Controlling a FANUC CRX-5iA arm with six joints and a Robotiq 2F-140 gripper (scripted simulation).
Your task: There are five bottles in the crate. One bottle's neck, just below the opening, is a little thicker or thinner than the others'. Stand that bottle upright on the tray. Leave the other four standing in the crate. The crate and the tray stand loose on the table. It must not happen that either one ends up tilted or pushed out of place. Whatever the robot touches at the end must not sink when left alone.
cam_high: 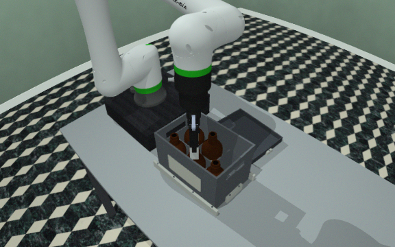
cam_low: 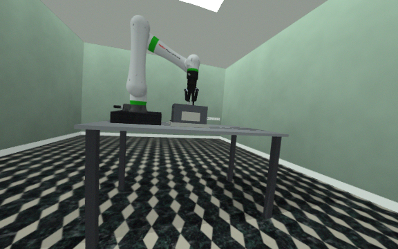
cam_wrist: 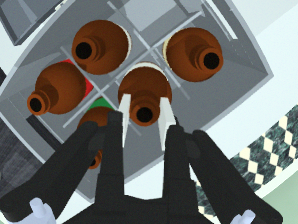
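The brown bottle is 90 mm below my hand. From my hand the other things lie so: glass bottle 100 mm behind, 70 mm to the left, 90 mm below; then crate 10 mm behind, 40 mm to the left, 90 mm below; then dark grey tray 60 mm behind, 300 mm to the left, 160 mm below.
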